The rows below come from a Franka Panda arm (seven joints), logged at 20 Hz.
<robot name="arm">
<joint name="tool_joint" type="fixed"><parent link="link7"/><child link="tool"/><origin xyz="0 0 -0.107" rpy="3.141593 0 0"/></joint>
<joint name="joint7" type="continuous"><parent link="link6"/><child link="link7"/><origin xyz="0.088 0 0" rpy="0 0 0"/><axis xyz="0 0 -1"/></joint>
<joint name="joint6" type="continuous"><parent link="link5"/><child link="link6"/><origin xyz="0 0 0" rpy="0 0 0"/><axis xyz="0 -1 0"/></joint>
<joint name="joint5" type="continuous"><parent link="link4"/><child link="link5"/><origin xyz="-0.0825 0 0.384" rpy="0 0 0"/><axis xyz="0 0 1"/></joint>
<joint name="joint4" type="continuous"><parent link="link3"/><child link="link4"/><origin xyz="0.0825 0 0" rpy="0 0 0"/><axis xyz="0 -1 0"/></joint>
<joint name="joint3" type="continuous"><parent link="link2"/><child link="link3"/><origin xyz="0 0 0.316" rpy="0 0 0"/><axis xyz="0 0 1"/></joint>
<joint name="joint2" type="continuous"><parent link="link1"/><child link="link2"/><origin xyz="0 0 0" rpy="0 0 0"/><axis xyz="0 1 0"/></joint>
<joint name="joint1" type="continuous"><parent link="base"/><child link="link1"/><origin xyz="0 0 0.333" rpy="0 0 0"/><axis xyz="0 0 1"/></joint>
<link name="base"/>
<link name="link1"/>
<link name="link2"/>
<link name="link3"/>
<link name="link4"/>
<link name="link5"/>
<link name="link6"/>
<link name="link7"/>
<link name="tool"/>
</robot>
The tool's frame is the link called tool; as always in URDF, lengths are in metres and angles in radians. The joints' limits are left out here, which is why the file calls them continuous.
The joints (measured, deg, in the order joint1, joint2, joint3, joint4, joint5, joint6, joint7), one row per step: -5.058, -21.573, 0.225, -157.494, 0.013, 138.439, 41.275; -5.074, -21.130, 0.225, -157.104, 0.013, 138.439, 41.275; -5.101, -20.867, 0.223, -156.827, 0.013, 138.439, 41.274; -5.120, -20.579, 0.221, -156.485, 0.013, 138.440, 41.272; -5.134, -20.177, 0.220, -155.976, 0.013, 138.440, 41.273; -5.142, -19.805, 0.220, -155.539, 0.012, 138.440, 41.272; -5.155, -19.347, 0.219, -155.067, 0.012, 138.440, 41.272; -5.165, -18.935, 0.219, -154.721, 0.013, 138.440, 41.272; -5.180, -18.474, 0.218, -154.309, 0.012, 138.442, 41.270; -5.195, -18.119, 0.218, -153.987, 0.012, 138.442, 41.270; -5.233, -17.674, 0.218, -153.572, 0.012, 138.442, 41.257; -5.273, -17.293, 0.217, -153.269, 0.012, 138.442, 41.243; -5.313, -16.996, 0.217, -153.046, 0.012, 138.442, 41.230; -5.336, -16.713, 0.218, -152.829, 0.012, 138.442, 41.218; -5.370, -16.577, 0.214, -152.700, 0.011, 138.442, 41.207; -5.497, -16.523, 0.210, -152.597, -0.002, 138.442, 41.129
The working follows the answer.
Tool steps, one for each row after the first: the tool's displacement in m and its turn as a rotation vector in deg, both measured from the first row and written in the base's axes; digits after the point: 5 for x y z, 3 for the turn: 0.00219, -0.00029, -0.00009, 0.006, 0.053, -0.015; 0.00374, -0.00061, 0.00018, 0.007, 0.039, -0.043; 0.00566, -0.00091, 0.00075, 0.004, -0.016, -0.061; 0.00852, -0.00126, 0.00176, -0.004, -0.123, -0.077; 0.01098, -0.00152, 0.00243, -0.009, -0.188, -0.082; 0.01364, -0.00184, 0.00276, -0.008, -0.202, -0.096; 0.01560, -0.00208, 0.00246, 0.000, -0.137, -0.106; 0.01793, -0.00239, 0.00229, 0.005, -0.090, -0.119; 0.01975, -0.00265, 0.00218, 0.009, -0.057, -0.133; 0.02208, -0.00311, 0.00211, 0.013, -0.027, -0.158; 0.02378, -0.00355, 0.00164, 0.021, 0.050, -0.184; 0.02503, -0.00394, 0.00118, 0.028, 0.124, -0.211; 0.02625, -0.00421, 0.00076, 0.034, 0.190, -0.221; 0.02696, -0.00454, 0.00074, 0.035, 0.197, -0.247; 0.02746, -0.00552, 0.00110, 0.020, 0.149, -0.290
Tool pose at each row, in the base's axes (x y z in m, rotation vector in deg; rounded; the steps above come from the unrounded poses): 0.37819, -0.03208, 0.33570, -164.914, 70.225, -3.778; 0.38038, -0.03237, 0.33561, -164.920, 70.254, -3.699; 0.38193, -0.03269, 0.33588, -164.898, 70.291, -3.719; 0.38384, -0.03299, 0.33645, -164.868, 70.310, -3.800; 0.38671, -0.03333, 0.33746, -164.824, 70.317, -3.957; 0.38917, -0.03360, 0.33813, -164.799, 70.317, -4.053; 0.39183, -0.03392, 0.33846, -164.785, 70.333, -4.073; 0.39379, -0.03415, 0.33816, -164.798, 70.356, -3.974; 0.39612, -0.03446, 0.33799, -164.804, 70.381, -3.904; 0.39794, -0.03472, 0.33788, -164.805, 70.406, -3.855; 0.40027, -0.03519, 0.33781, -164.799, 70.445, -3.810; 0.40197, -0.03563, 0.33734, -164.806, 70.494, -3.695; 0.40322, -0.03602, 0.33688, -164.813, 70.542, -3.585; 0.40444, -0.03628, 0.33646, -164.828, 70.565, -3.487; 0.40514, -0.03662, 0.33643, -164.814, 70.603, -3.477; 0.40564, -0.03760, 0.33680, -164.782, 70.663, -3.555

